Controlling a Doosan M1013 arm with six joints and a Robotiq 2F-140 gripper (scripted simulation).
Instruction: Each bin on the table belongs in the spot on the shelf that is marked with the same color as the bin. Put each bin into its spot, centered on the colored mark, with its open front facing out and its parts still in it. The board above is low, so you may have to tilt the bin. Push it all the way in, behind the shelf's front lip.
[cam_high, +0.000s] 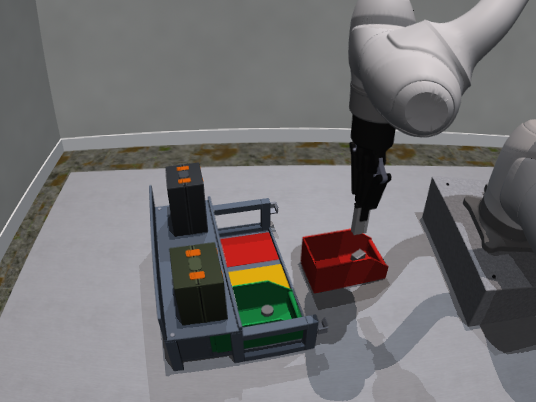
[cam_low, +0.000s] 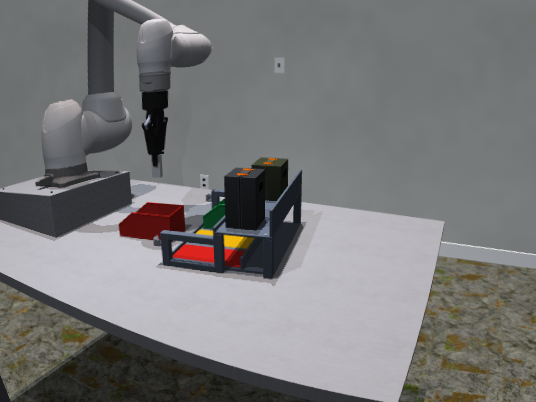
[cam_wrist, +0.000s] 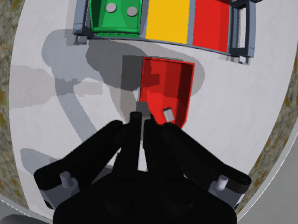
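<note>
The red bin is 10 mm ahead of my hand, 50 mm to the right of it and 150 mm below it. Round my hand: green bin: 190 mm ahead, 120 mm to the left, 140 mm below.
</note>
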